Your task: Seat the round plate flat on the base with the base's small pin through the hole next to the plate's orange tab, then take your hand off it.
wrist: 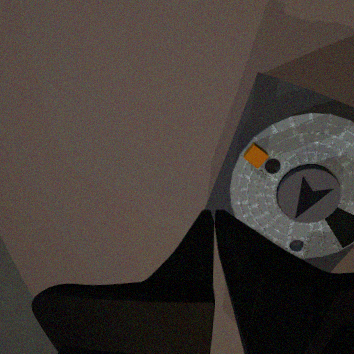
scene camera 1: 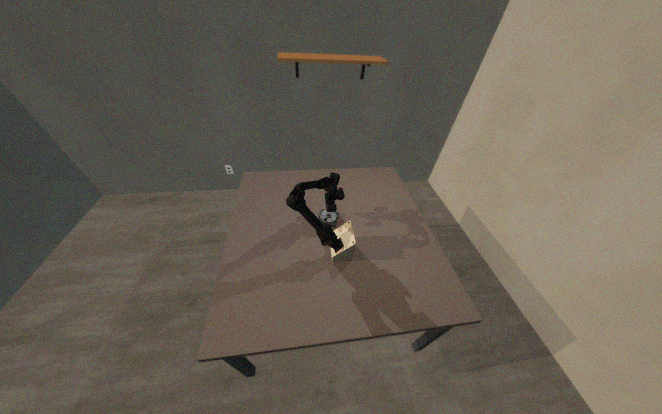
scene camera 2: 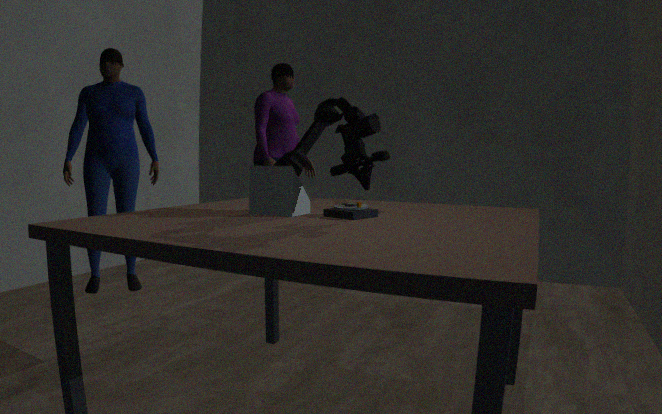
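Pixels of known places: gripper, fingertip midpoint: (wrist: 211, 217) (scene camera 1: 328, 204) (scene camera 2: 367, 189); arm's base at its link origin: (scene camera 1: 338, 245) (scene camera 2: 275, 189).
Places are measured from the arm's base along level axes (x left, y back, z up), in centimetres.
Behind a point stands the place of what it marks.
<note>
The round grey plate (wrist: 255, 200) (scene camera 1: 328, 216) lies on the dark square base (wrist: 245, 112) @(y -30.9, x -7.4, z -5.4 cm) (scene camera 2: 351, 214) @(y -29.3, x -9.7, z -6.2 cm). Its orange tab (wrist: 256, 155) @(y -30.3, x -5.0, z -2.8 cm) (scene camera 2: 359, 205) @(y -30.7, x -5.4, z -3.8 cm) points to the upper left in the wrist view, with a dark hole (wrist: 272, 166) @(y -29.2, x -3.4, z -5.4 cm) beside it. A lighter grey hole (wrist: 296, 245) @(y -27.3, x 2.9, z -4.6 cm) shows at the plate's lower edge, and a black wedge mark (wrist: 344, 228) @(y -24.2, x 0.9, z -4.1 cm) at the right. Whether the small pin is in a hole cannot be told. My gripper (wrist: 211, 217) @(y -32.5, x -3.0, z 0.9 cm) (scene camera 2: 367, 189) @(y -32.5, x -3.0, z 0.9 cm) is shut and empty, above the base; its right finger hides the plate's lower left edge in the wrist view.
The arm stands on a pale block (scene camera 1: 348, 234) @(y -1.9, x -6.1, z 5.7 cm) (scene camera 2: 275, 191) @(y -3.9, x -8.9, z -0.1 cm) beside the base on the brown table (scene camera 1: 280, 310) @(y 24.5, x 35.5, z -7.8 cm) (scene camera 2: 440, 240) @(y -58.2, x -39.4, z -7.8 cm). A person in blue (scene camera 2: 111, 125) and a person in purple (scene camera 2: 276, 120) stand beyond the table. A wooden shelf (scene camera 1: 332, 58) hangs on the wall.
</note>
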